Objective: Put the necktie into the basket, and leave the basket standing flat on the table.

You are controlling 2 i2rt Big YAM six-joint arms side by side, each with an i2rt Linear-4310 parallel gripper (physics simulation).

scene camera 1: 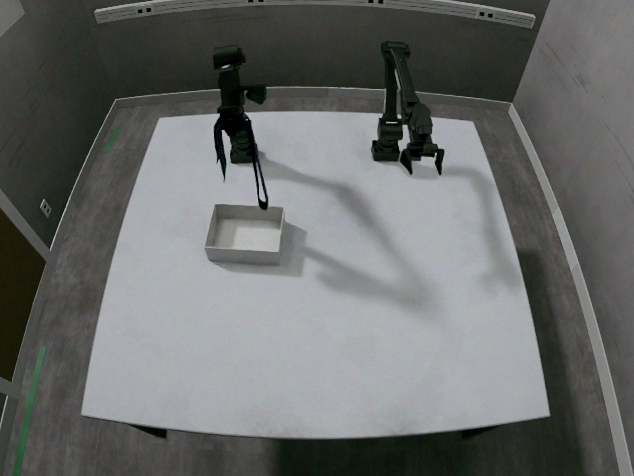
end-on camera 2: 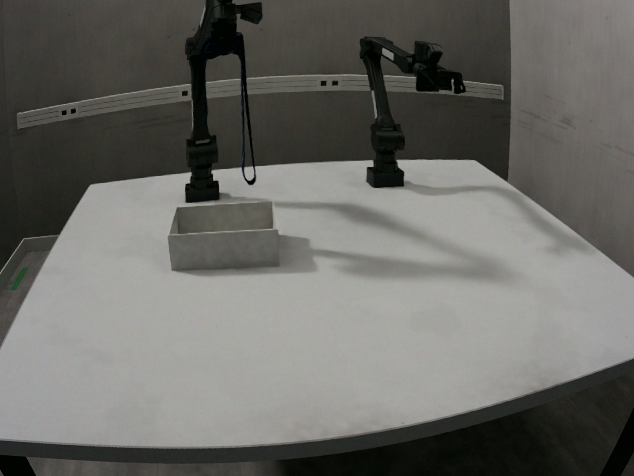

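Note:
The dark blue necktie hangs in the air from my right gripper, which is shut on it high above the table. One long loop hangs lowest; shorter folds hang at the left in scene camera 1. The loop's lower end overlaps the basket's back rim in scene camera 1, but shows above and behind the basket in the end-on view. The light grey basket stands flat on the table, its inside empty where visible. My left gripper is open and empty, raised at the right.
The white table carries both arm bases at its back edge. The right arm's base is behind the basket; the left arm's base is farther right. Arm shadows cross the table right of the basket.

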